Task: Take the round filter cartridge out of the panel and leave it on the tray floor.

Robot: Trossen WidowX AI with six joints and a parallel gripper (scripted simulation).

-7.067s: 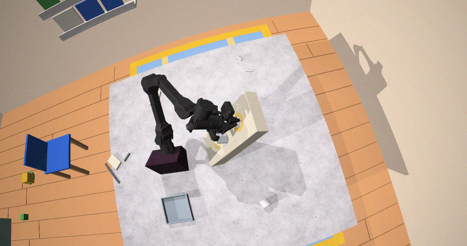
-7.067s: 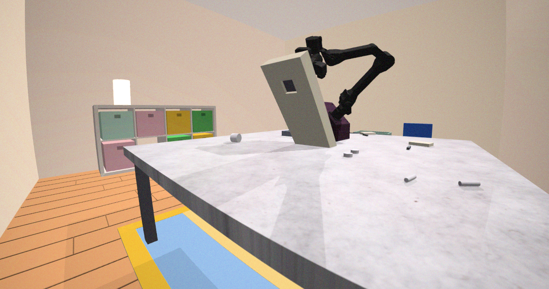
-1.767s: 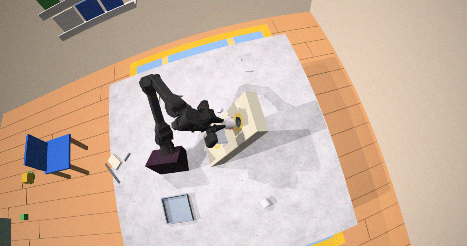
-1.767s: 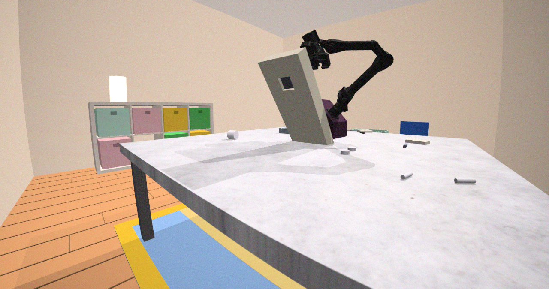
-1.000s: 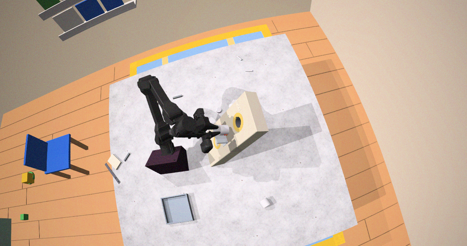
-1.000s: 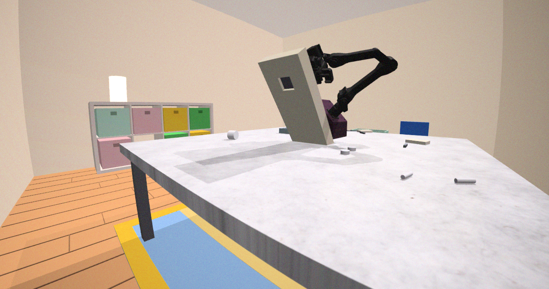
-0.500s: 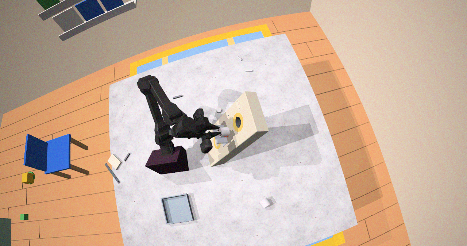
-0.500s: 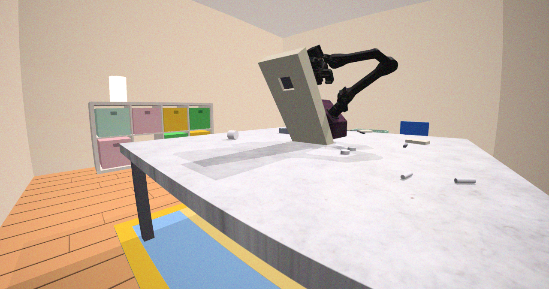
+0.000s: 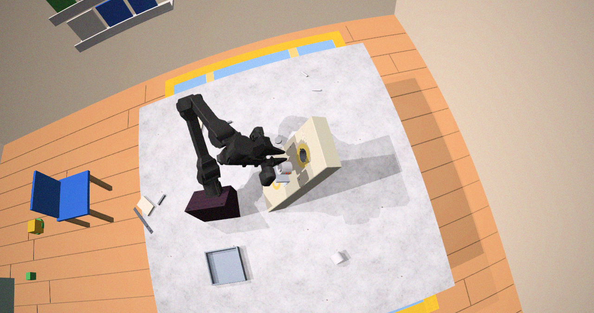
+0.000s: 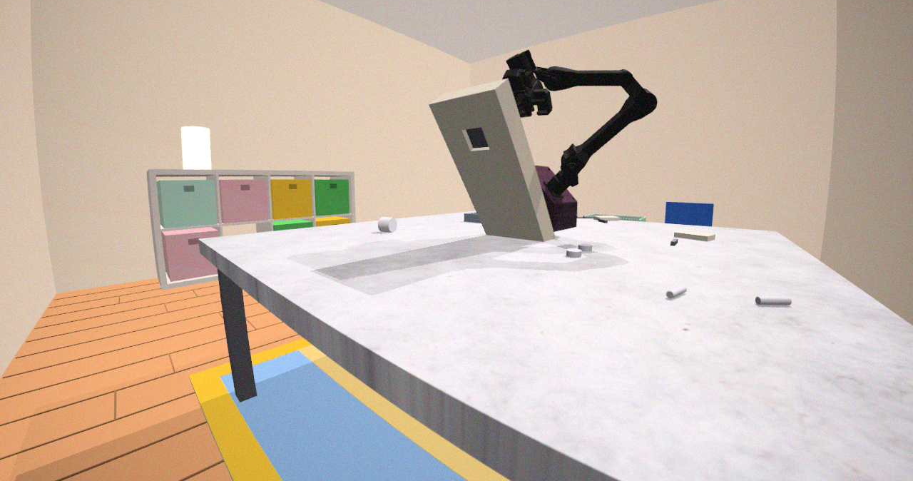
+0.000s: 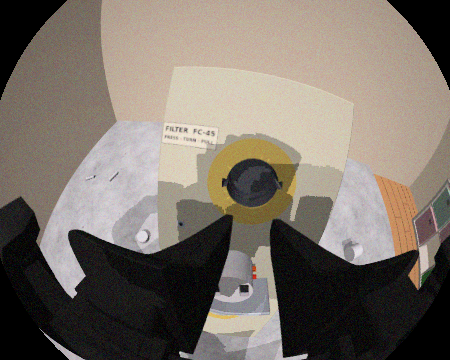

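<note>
The grey round filter cartridge lies 100 mm below my gripper tip and 20 mm behind it. The rest, counted from my gripper tip: grey tray: 340 mm to the right, 320 mm behind, 300 mm below.
</note>
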